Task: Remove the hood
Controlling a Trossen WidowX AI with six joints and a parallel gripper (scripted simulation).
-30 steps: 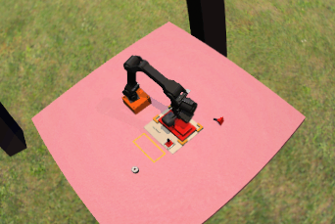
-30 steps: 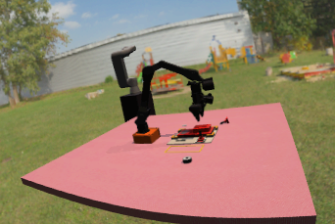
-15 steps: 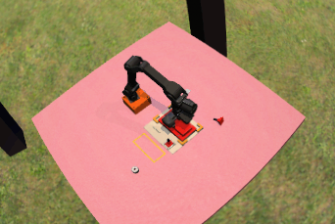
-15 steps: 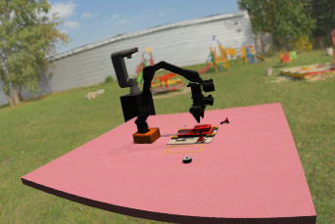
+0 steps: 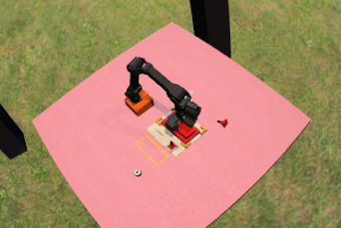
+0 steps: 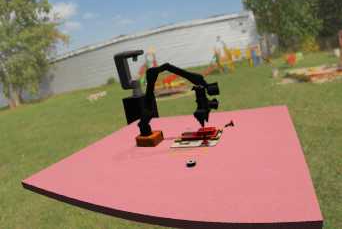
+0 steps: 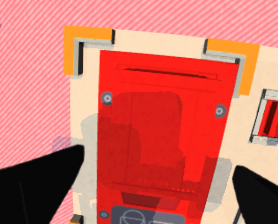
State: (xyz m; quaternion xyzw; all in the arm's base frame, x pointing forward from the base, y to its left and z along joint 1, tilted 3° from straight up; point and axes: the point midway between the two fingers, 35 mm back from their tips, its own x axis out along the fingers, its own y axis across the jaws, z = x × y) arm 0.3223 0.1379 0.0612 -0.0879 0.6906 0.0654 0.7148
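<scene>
Right now the red hood is 4 cm below my gripper tip. Also, from my gripper tip: wheel: 9 cm ahead, 34 cm to the right, 7 cm below.
</scene>
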